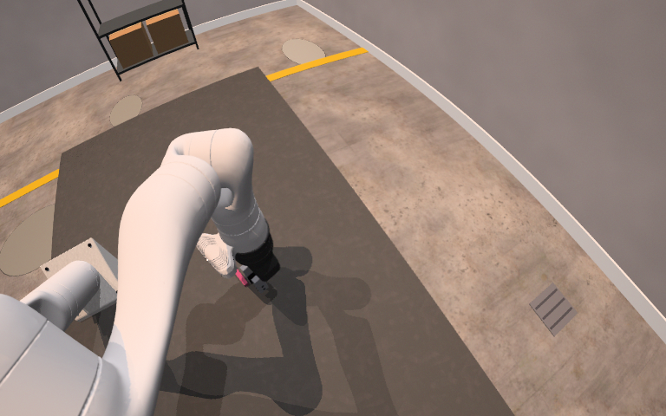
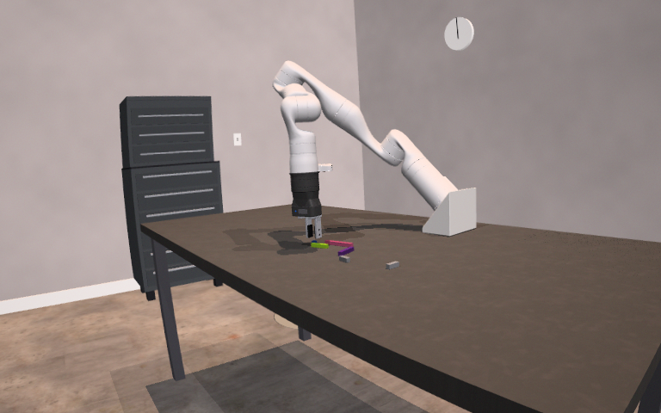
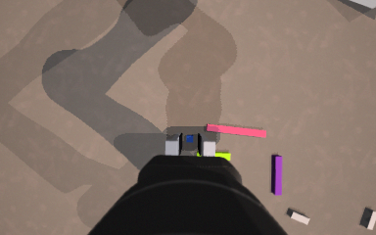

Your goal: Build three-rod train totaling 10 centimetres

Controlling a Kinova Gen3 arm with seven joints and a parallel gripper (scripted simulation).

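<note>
My hand is 3 cm above the blue rod. From my hand the other things lie so: lime rod 1 cm ahead, 4 cm to the left, 3 cm below; then purple rod 15 cm to the left, 3 cm below; then pink rod 4 cm behind, 6 cm to the left, 3 cm below.
</note>
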